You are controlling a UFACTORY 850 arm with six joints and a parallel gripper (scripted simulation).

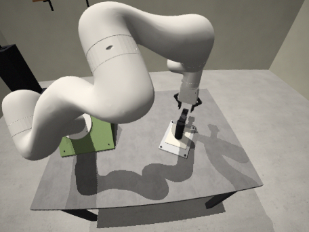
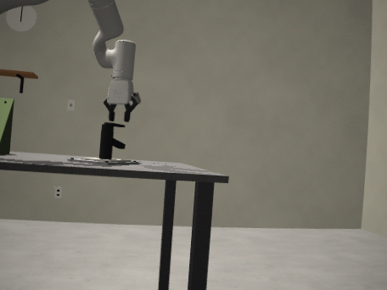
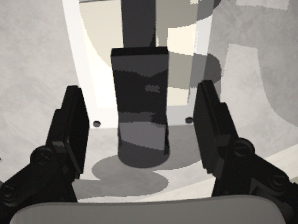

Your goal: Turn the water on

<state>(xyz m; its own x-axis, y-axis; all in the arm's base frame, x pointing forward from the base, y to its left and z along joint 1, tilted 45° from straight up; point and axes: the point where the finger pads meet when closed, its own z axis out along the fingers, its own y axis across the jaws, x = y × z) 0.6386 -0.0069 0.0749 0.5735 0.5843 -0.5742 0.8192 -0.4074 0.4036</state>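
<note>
Right now my hand is 5 cm to the left of the tap lever, 4 cm above it and 3 cm past it.
</note>
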